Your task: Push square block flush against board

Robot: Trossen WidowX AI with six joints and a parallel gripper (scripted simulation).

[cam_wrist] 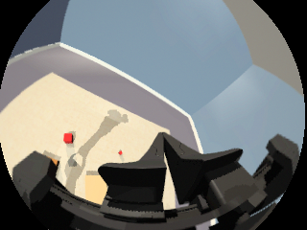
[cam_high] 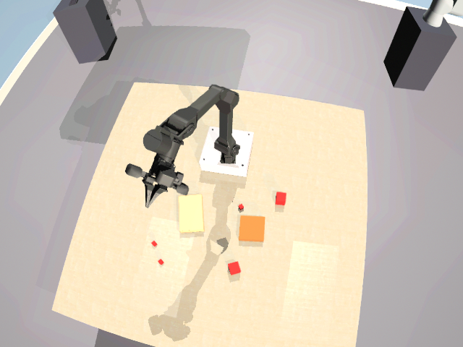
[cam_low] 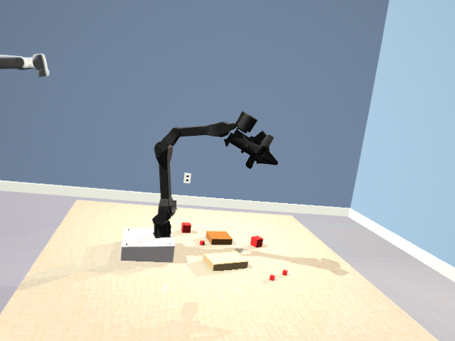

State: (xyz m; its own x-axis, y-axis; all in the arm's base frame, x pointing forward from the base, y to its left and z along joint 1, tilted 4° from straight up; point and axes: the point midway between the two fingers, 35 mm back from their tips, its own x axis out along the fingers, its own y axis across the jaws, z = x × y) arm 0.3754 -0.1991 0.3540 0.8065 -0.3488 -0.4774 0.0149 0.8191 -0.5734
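Now: gripper tip 42 cm above the square block, 31 cm to the right of it and 8 cm past it. The rest, counted from my gripper tip: pale cream board 42 cm below, 14 cm behind, 5 cm to the left.
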